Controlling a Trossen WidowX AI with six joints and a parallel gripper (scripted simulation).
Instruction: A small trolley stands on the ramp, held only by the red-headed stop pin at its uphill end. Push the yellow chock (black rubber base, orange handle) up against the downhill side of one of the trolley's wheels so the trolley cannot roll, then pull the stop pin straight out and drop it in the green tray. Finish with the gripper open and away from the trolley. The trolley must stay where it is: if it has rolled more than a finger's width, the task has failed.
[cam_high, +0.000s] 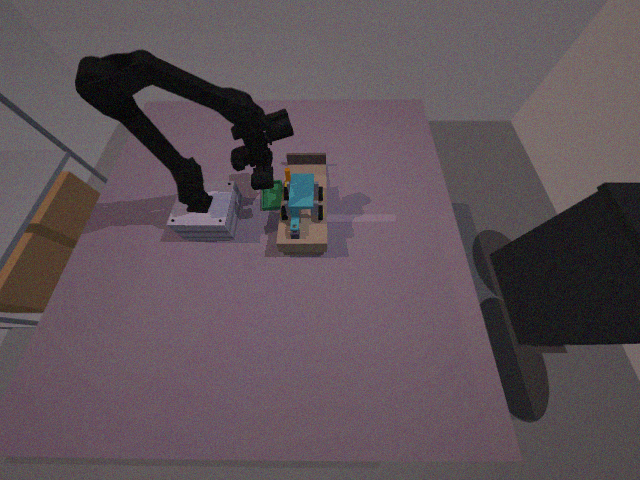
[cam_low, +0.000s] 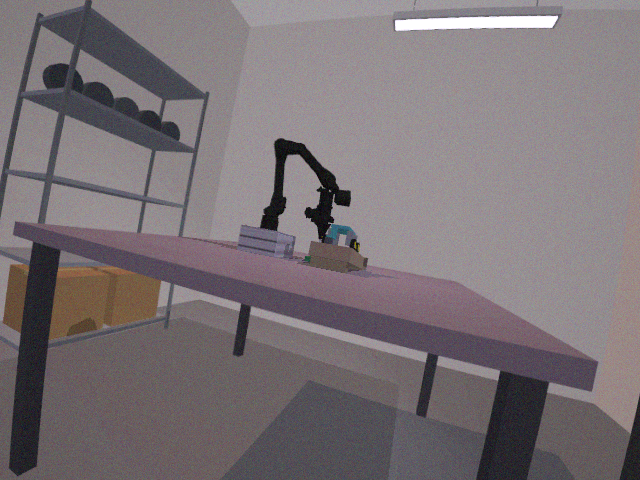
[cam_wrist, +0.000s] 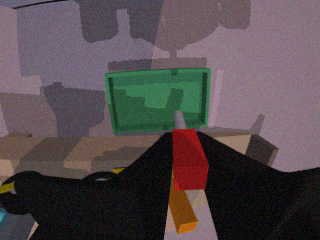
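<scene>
Right now the green tray is 1 cm to the right of my gripper tip and 11 cm below it. Also, from my gripper tip: red-headed stop pin (right at my gripper tip); then yellow chock (7 cm ahead, 1 cm to the right, 2 cm below); then blue trolley (13 cm ahead, 9 cm to the right, 1 cm above).
</scene>
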